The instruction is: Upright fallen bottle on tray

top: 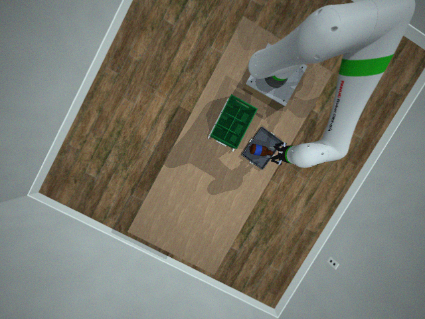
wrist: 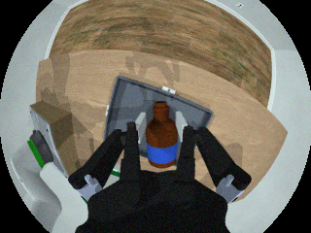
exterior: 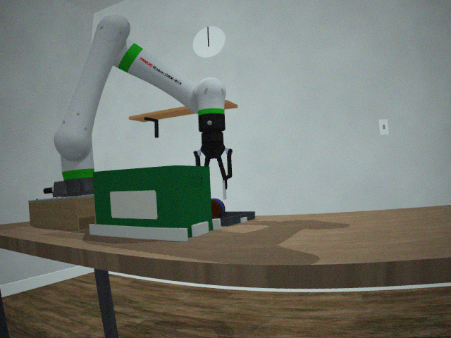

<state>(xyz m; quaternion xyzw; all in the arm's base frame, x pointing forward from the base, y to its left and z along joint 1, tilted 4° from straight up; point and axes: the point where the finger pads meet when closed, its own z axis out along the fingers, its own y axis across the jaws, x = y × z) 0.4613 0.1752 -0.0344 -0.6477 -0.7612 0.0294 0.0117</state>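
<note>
The bottle lies 10 mm ahead of my hand, 50 mm to the right of it and 60 mm below it. From my hand the other things lie so: green crate: 80 mm behind, 320 mm to the right, 20 mm below; then tray: 10 mm behind, 50 mm to the right, 90 mm below.
</note>
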